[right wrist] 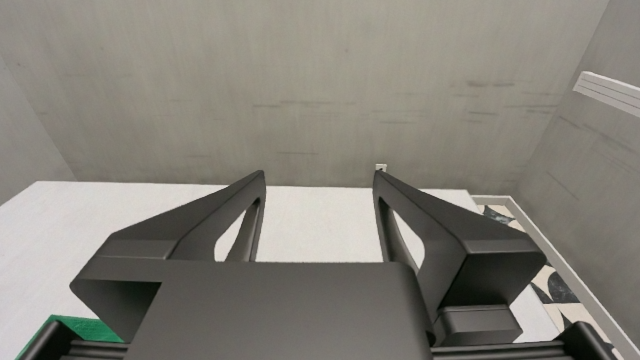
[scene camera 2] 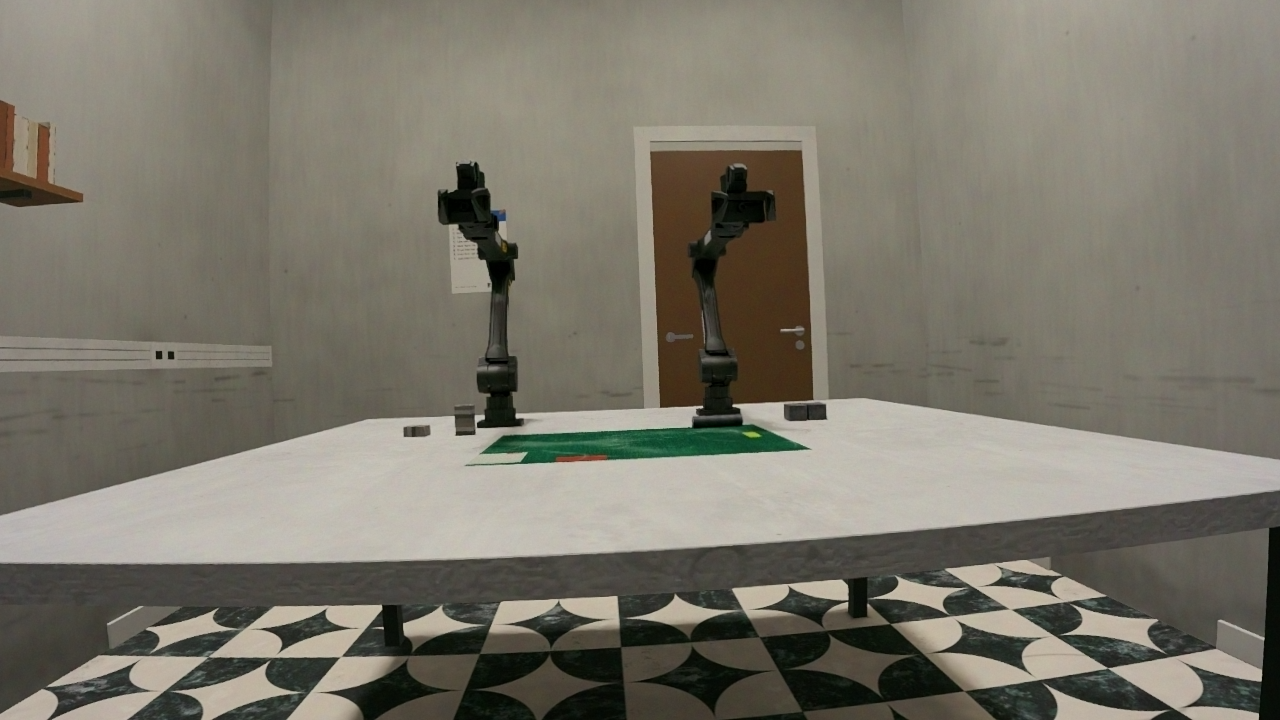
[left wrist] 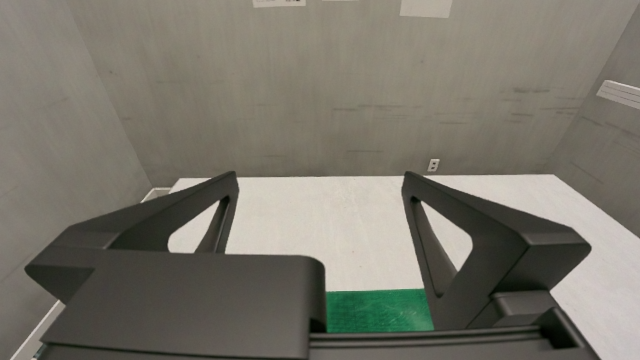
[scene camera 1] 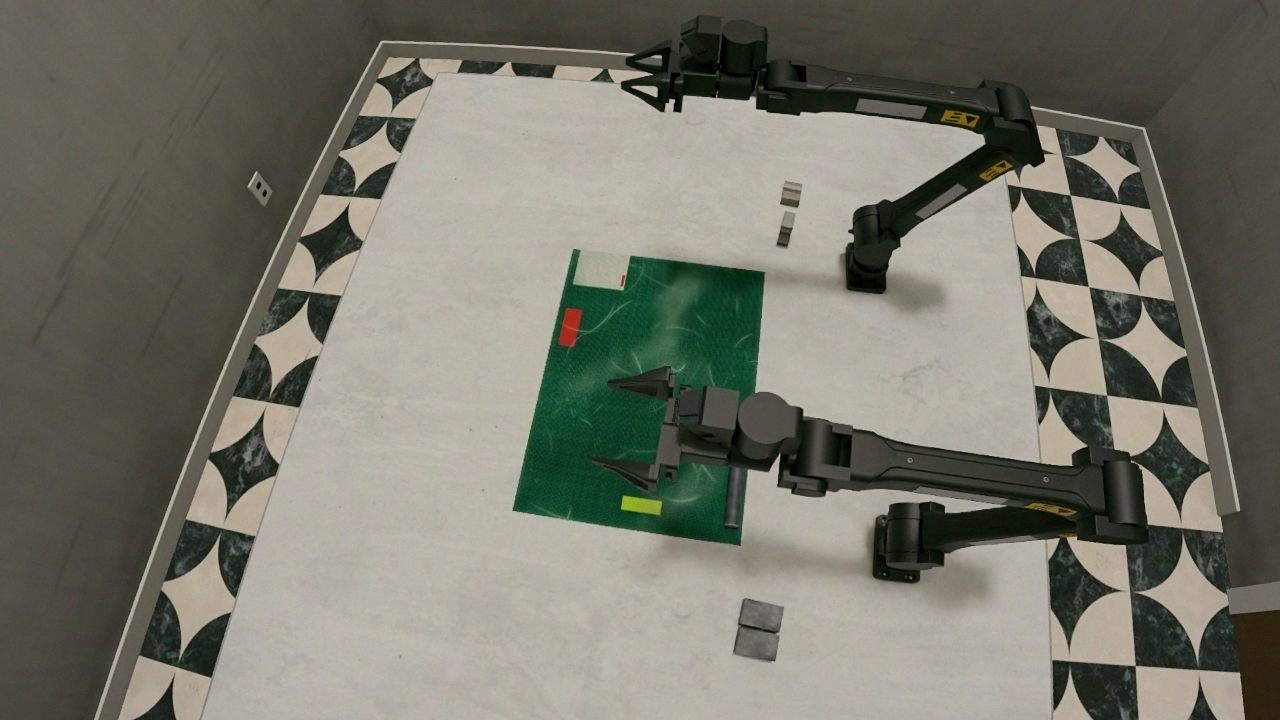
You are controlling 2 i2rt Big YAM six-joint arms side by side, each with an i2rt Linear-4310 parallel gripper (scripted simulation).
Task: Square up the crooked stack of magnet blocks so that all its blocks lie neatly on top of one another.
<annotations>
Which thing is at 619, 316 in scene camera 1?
A green mat.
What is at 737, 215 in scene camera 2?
My left gripper.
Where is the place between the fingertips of my right gripper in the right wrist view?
319, 180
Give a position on a green mat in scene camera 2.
At 665, 442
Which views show my right gripper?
The right wrist view, scene camera 2 and scene camera 1 only.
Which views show my left gripper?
Scene camera 2, the left wrist view and scene camera 1 only.
</annotations>
